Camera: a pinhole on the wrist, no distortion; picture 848 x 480 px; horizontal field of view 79.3 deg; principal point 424.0 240.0 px. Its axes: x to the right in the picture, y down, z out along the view. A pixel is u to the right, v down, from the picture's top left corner.
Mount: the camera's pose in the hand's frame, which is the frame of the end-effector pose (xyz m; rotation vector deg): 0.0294 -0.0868 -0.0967 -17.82 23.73 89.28
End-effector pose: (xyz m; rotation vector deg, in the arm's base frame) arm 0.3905 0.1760 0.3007 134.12 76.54 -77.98
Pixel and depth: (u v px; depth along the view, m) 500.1 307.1 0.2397
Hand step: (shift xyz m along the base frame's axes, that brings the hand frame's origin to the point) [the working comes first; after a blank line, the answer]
In the camera's frame: 0.0357 0.0314 0.2397

-0.0262 -0.0753 -0.0849
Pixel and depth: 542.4 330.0 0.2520
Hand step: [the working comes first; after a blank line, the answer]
In the camera's frame: 0.0583 0.0443 0.2520

-0.0109 -0.0998 -0.0841
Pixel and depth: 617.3 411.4 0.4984
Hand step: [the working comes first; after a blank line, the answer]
In the camera's frame: 0.1883 0.1670 0.4984

0.0231 -0.3902 -0.1687
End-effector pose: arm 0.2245 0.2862 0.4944 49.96 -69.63 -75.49
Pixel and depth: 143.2 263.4 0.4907
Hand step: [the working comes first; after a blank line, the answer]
In the camera's frame: -0.2693 0.0224 0.4907

-0.4772 0.0220 -0.0039
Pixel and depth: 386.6 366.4 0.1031
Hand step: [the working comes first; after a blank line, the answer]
In the camera's frame: -0.0075 0.0255 0.1031

-0.0127 -0.0155 -0.0445
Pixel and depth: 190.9 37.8 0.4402
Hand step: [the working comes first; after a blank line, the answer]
In the camera's frame: -0.2006 -0.1740 0.4402

-0.4092 -0.1753 0.0445
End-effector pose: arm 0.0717 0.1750 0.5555 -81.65 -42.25 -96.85
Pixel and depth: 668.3 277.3 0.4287
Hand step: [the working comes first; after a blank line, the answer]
In the camera's frame: 0.2047 0.0313 0.4287

0.3466 0.0114 0.0399
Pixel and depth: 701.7 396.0 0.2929
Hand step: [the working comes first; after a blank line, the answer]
In the camera's frame: 0.1590 0.0893 0.2929

0.2132 -0.0036 -0.0369
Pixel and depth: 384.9 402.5 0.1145
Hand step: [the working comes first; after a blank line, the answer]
In the camera's frame: -0.0088 0.0364 0.1145

-0.0311 0.0326 0.0050
